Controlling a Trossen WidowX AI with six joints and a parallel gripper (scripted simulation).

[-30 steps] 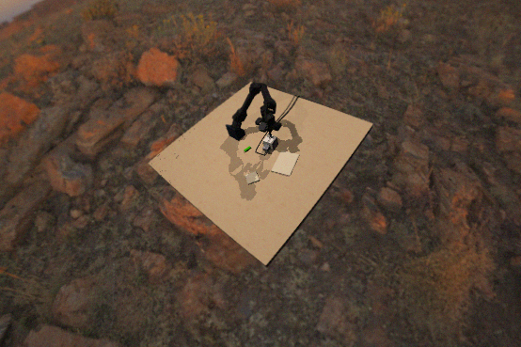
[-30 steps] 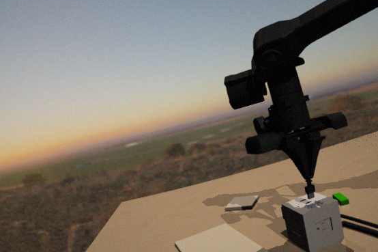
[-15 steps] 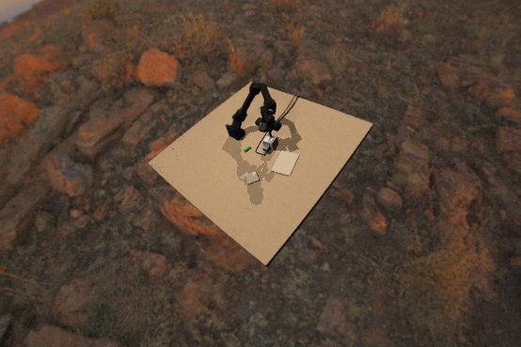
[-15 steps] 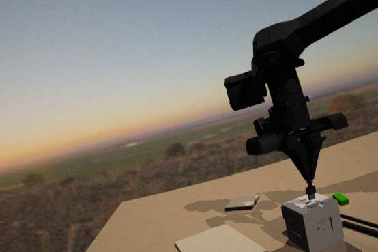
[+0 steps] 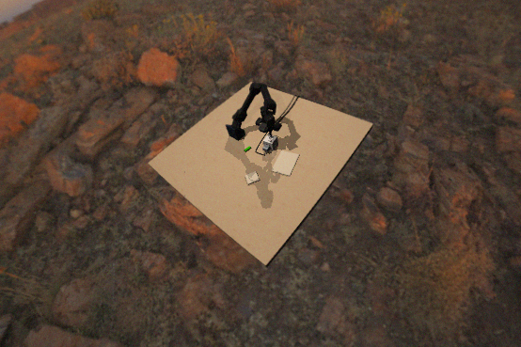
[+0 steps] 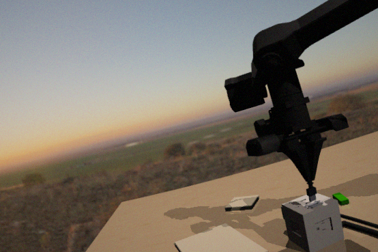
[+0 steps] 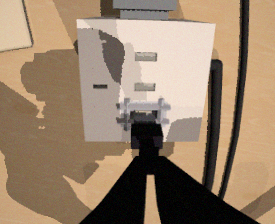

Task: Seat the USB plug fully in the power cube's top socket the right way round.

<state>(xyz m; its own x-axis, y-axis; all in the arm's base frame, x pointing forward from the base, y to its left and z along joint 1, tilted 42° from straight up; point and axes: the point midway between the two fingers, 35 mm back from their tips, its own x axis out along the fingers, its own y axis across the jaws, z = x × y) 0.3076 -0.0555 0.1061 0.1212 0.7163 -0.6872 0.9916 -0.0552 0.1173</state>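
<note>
Right now my gripper tip is 20 mm above the black USB plug. Round my gripper tip: white plate: 180 mm ahead, 120 mm to the right, 120 mm below; then USB socket: 50 mm below; then green block: 140 mm behind, 130 mm to the right, 120 mm below.
</note>
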